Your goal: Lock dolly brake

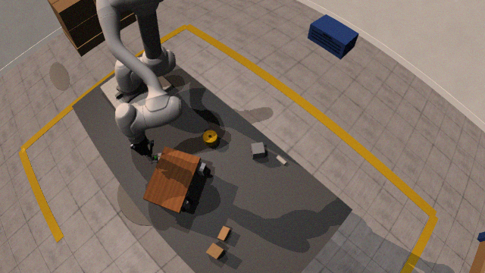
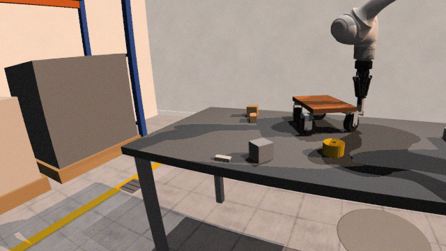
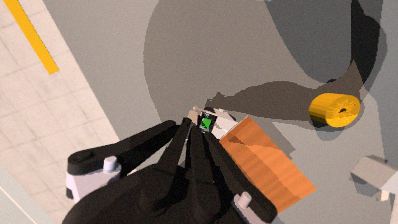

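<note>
My gripper is now 1 cm short of the brake pedal, 1 cm to the right of it and 3 cm above it. Also, from my hand: grey cube: 31 cm ahead, 47 cm to the left, 9 cm below; then yellow cylinder: 9 cm ahead, 34 cm to the left, 9 cm below; then small pale block: 43 cm ahead, 53 cm to the left, 11 cm below.
</note>
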